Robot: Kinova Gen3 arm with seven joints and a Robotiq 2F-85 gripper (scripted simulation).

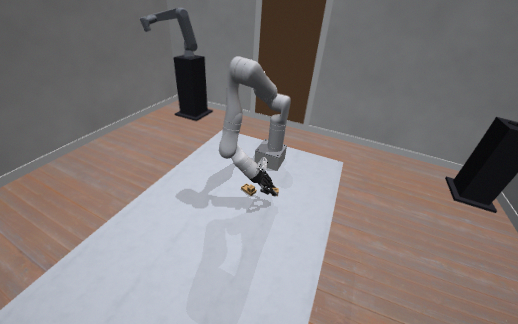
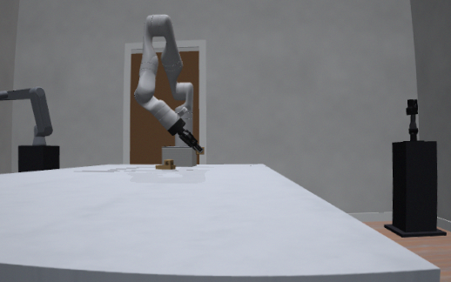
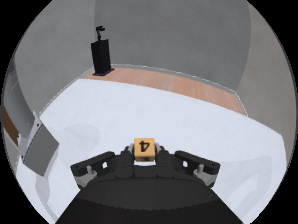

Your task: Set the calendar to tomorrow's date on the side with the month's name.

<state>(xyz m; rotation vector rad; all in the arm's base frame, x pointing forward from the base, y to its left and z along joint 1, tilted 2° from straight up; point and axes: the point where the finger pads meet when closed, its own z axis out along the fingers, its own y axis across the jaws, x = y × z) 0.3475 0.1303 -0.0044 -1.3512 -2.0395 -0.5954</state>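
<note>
Right now the wooden calendar tray is 20 mm behind my hand, 140 mm to the right of it and 80 mm below it. Round my hand: wooden digit cube (10 mm to the left, 10 mm below).
</note>
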